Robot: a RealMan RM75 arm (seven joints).
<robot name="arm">
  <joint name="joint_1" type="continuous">
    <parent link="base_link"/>
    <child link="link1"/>
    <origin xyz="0 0 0.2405" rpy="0 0 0"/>
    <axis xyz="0 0 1"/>
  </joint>
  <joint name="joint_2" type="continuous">
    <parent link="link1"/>
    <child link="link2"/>
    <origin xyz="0 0 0" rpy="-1.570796 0 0"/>
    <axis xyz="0 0 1"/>
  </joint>
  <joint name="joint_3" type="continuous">
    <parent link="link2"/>
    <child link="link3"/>
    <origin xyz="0 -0.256 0" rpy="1.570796 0 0"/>
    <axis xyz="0 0 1"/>
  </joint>
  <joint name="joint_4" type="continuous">
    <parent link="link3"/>
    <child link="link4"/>
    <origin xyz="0 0 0" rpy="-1.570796 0 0"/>
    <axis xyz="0 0 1"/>
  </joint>
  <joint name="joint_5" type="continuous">
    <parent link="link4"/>
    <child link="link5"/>
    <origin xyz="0 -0.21 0" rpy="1.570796 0 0"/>
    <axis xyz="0 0 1"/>
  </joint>
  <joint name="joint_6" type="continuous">
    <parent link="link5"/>
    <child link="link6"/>
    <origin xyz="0 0 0" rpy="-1.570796 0 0"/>
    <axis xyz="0 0 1"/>
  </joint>
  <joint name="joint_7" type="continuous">
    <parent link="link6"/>
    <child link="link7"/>
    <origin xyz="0 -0.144 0" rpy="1.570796 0 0"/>
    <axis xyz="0 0 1"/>
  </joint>
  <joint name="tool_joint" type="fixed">
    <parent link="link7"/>
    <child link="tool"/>
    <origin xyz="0 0 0" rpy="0 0 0"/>
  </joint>
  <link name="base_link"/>
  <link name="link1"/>
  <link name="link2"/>
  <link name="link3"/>
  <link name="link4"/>
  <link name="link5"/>
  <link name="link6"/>
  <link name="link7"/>
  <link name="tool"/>
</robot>
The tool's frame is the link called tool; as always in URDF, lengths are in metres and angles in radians. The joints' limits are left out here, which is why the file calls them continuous.
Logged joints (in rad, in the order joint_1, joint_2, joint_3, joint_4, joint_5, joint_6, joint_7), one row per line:
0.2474 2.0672 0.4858 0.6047 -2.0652 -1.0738 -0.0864
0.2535 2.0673 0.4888 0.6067 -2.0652 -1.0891 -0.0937
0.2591 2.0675 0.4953 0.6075 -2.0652 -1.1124 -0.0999
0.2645 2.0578 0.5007 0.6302 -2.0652 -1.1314 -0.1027
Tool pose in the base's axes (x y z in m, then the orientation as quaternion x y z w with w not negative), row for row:
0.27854 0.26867 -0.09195 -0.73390 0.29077 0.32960 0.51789
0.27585 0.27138 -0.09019 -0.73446 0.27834 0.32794 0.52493
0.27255 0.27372 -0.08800 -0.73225 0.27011 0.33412 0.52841
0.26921 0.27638 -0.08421 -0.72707 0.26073 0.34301 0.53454
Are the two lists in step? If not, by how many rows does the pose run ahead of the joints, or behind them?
The pose runs 1 row behind the joints: the pose in row i belongs to the joints in row i - 1.
